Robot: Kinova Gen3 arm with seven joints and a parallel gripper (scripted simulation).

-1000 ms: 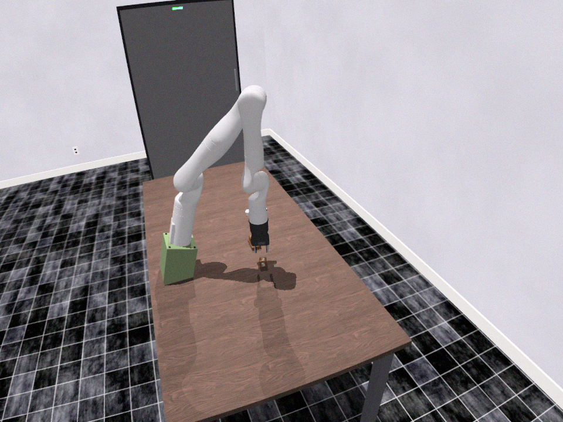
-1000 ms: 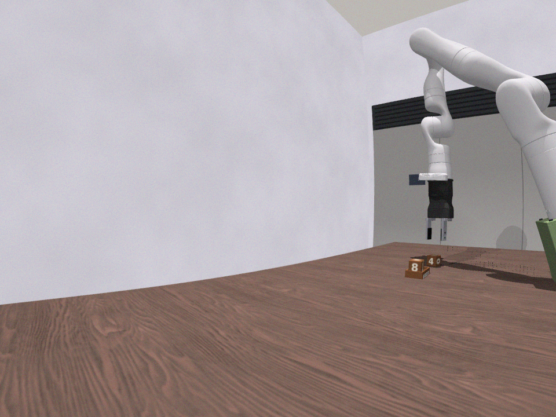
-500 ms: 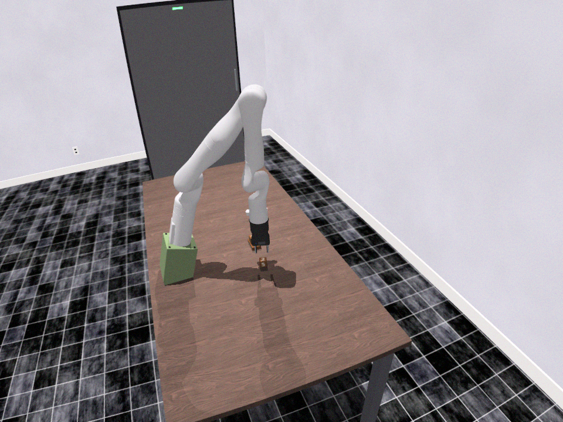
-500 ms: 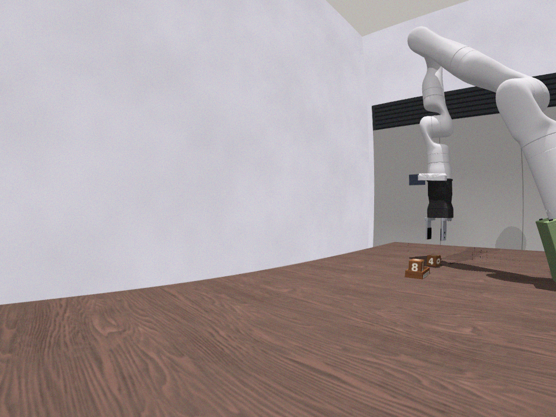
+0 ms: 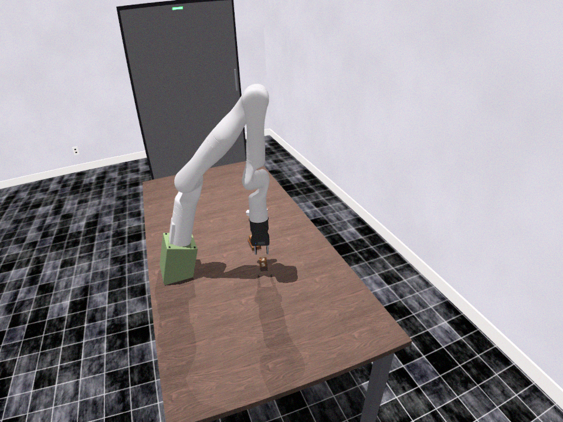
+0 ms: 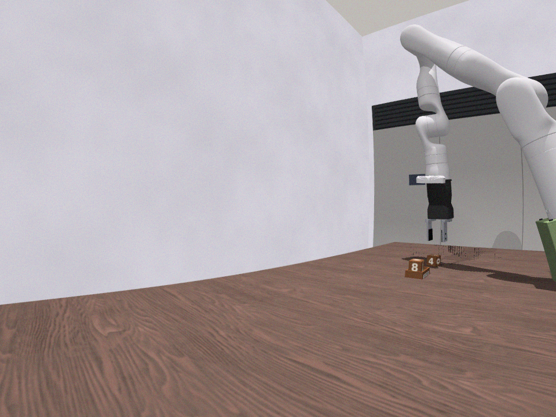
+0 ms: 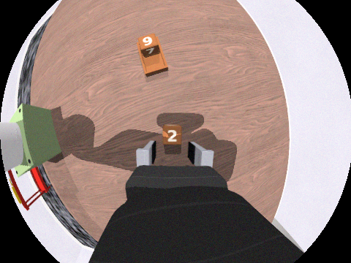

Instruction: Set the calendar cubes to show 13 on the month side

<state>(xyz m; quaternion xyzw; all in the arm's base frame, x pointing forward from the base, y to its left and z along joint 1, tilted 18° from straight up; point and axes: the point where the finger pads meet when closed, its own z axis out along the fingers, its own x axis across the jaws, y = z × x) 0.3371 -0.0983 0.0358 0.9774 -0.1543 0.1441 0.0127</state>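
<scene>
The brown number cube lies 1 cm to the left of my hand and 8 cm below it. Also, from my hand: calendar tray 17 cm to the left, 8 cm below.
</scene>
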